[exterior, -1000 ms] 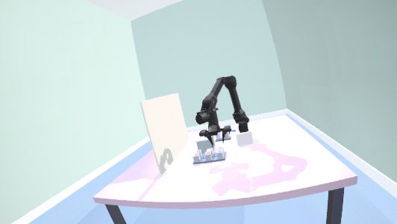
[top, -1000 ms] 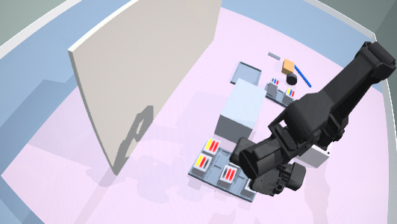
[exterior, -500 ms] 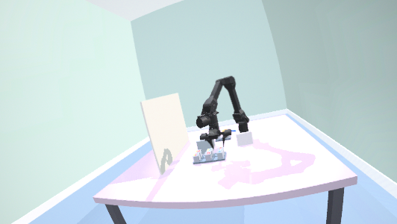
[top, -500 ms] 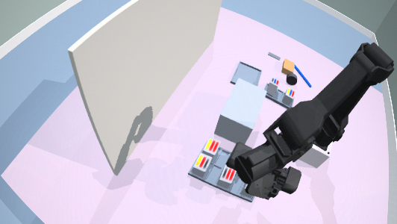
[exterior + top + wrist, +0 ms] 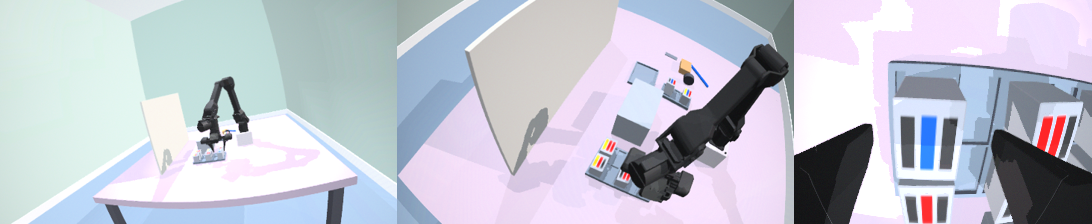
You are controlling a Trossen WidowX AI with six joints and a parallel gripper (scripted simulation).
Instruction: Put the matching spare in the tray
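Right now my gripper tip is 1 cm to the left of the spare block and 1 cm above it. Also, from my gripper tip: small rack (5 cm ahead, 39 cm to the right, 4 cm below); then spare rack (7 cm ahead, 3 cm to the right, 4 cm below); then mounted unit (13 cm ahead, 19 cm to the right).
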